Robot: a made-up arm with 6 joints. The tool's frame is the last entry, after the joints. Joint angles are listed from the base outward. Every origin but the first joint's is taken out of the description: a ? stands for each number. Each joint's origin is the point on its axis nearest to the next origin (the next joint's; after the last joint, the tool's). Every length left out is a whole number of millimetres.
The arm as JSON. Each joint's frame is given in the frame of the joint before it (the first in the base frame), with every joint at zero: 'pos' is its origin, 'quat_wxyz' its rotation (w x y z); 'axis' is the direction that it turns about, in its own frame. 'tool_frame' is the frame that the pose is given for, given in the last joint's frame.
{
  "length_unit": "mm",
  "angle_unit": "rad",
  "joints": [
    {
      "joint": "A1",
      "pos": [
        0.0,
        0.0,
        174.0
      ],
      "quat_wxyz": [
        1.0,
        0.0,
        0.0,
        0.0
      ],
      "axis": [
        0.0,
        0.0,
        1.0
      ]
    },
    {
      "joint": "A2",
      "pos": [
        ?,
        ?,
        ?
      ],
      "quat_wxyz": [
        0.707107,
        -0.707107,
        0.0,
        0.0
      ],
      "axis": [
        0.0,
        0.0,
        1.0
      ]
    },
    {
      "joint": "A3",
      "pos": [
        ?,
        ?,
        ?
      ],
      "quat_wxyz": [
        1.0,
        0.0,
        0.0,
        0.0
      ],
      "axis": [
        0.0,
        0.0,
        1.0
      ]
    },
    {
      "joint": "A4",
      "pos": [
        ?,
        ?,
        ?
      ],
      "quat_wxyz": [
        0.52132,
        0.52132,
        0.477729,
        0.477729
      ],
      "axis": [
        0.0,
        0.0,
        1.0
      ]
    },
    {
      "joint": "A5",
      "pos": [
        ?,
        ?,
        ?
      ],
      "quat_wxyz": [
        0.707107,
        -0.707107,
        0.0,
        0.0
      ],
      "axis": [
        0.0,
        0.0,
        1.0
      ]
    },
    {
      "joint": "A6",
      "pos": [
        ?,
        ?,
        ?
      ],
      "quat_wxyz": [
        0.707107,
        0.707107,
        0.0,
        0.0
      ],
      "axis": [
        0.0,
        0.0,
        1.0
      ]
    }
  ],
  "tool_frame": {
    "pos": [
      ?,
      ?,
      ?
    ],
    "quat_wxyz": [
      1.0,
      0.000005,
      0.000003,
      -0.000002
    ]
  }
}
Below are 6 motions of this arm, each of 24 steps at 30 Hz.
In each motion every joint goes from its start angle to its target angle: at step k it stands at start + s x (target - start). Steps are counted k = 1, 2, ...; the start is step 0. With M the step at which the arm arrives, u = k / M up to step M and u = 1 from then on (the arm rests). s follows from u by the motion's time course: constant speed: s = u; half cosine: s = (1 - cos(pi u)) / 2; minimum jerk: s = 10 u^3 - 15 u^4 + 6 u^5.
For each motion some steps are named. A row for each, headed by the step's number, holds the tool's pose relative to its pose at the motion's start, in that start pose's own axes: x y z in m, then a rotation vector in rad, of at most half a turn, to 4 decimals.
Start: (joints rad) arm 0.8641 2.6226 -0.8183 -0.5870 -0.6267 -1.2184
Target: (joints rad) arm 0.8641 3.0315 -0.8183 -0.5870 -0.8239 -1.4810
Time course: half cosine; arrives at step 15
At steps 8, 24:
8: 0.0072 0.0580 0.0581 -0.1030 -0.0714 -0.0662
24: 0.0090 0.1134 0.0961 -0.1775 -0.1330 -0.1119

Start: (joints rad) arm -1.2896 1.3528 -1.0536 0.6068 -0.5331 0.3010
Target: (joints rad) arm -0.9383 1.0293 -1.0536 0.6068 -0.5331 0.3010
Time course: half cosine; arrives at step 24
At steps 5, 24:
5: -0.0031 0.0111 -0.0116 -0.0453 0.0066 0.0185
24: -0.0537 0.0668 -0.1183 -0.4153 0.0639 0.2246

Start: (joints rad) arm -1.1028 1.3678 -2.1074 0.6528 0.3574 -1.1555
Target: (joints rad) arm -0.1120 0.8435 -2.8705 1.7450 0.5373 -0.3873
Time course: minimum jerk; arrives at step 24
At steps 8, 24:
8: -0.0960 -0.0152 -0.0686 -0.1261 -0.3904 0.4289
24: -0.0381 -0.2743 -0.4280 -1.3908 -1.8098 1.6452

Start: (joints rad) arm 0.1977 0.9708 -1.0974 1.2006 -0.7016 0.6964
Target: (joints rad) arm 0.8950 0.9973 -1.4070 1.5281 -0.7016 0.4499
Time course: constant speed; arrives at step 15
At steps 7, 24:
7: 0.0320 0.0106 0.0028 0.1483 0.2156 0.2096
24: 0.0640 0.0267 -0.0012 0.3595 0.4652 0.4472

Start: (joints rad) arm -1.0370 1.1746 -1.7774 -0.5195 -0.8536 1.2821
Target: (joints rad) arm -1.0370 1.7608 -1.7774 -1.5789 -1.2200 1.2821
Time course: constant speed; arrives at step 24
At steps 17, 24:
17: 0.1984 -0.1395 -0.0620 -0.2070 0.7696 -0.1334
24: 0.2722 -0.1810 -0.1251 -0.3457 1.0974 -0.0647

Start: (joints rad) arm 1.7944 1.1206 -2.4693 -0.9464 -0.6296 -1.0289
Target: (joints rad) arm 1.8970 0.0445 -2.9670 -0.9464 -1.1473 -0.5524
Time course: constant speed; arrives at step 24
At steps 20, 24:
20: 0.0462 -0.5826 -0.2972 1.3403 -0.1504 -0.4561
24: 0.0103 -0.6412 -0.4094 1.5335 -0.2325 -0.6407

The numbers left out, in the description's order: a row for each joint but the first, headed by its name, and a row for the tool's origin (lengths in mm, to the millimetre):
A2: 0.0 0.0 0.0
A3: -375.0 -51.0 0.0
A4: 182.0 -32.0 0.0
A5: 0.0 0.0 0.0
A6: 0.0 -94.0 0.0
tool: 0.0 0.0 0.0

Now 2 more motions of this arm.
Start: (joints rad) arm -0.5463 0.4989 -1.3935 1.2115 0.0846 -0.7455
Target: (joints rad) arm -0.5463 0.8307 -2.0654 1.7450 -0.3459 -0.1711
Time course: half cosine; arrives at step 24
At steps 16, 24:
16: -0.0672 -0.0060 0.0733 -0.0123 -0.4312 0.8427
24: -0.0782 -0.0126 0.0926 -0.0489 -0.5448 1.1339

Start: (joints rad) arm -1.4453 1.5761 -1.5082 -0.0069 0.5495 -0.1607
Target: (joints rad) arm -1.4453 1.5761 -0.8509 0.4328 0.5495 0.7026
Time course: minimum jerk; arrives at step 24
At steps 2, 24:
2: 0.0008 0.0002 0.0004 -0.0017 0.0031 0.0063
24: 0.1608 0.0483 0.0170 0.0800 0.6932 1.2644

